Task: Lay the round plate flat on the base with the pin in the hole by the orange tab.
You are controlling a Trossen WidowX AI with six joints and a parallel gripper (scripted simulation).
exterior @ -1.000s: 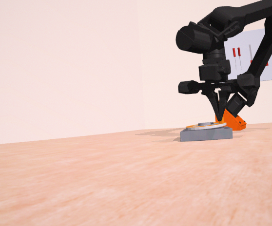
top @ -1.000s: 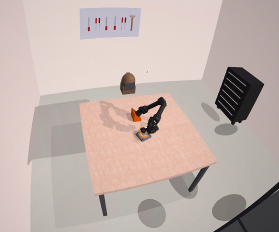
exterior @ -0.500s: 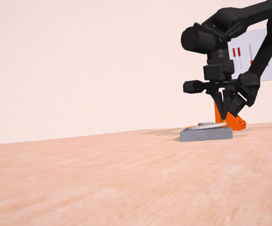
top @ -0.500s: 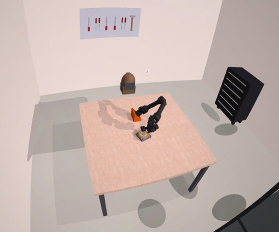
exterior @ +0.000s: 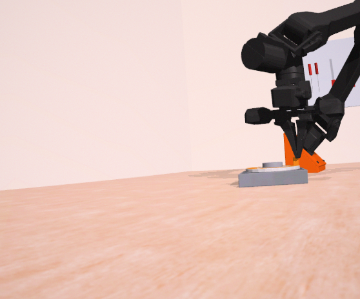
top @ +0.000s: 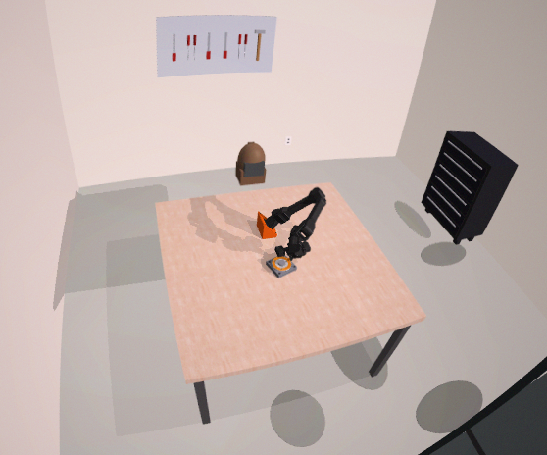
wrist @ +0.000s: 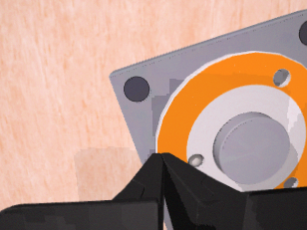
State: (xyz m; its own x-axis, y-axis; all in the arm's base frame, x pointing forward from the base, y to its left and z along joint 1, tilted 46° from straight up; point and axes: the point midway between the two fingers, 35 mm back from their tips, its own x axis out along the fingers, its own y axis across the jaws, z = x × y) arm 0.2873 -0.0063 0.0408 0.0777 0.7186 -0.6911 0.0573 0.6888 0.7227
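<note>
Now: the round plate 30 mm to the right of my gripper tip, 10 mm below it and 10 mm behind it. Round my gripper tip: base 50 mm to the right, 20 mm below.
</note>
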